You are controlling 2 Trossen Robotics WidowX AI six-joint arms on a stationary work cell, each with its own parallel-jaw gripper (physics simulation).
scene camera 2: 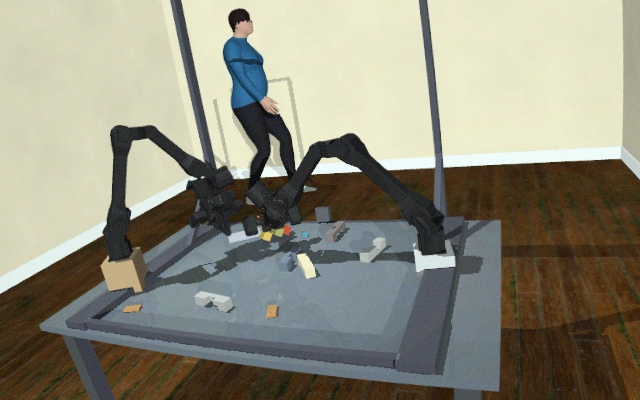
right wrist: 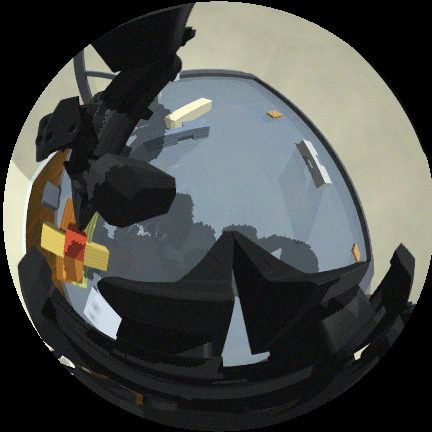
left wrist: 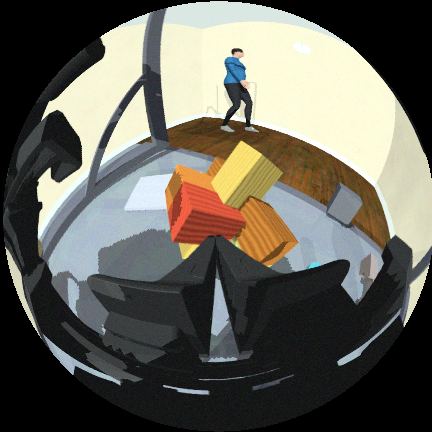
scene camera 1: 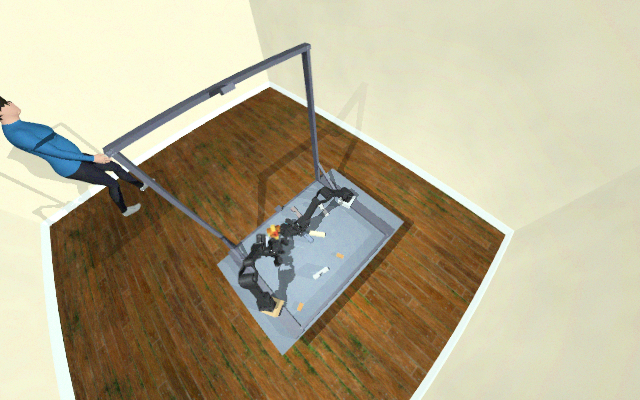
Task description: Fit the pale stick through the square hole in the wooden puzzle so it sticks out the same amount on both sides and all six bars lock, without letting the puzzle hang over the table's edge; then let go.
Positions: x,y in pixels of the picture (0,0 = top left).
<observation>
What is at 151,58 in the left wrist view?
A metal frame post.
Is the right gripper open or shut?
Shut.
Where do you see a pale stick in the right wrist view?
At 197,107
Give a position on a metal frame post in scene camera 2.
At 179,20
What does the right gripper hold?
Nothing.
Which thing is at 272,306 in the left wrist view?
The left gripper.
</observation>
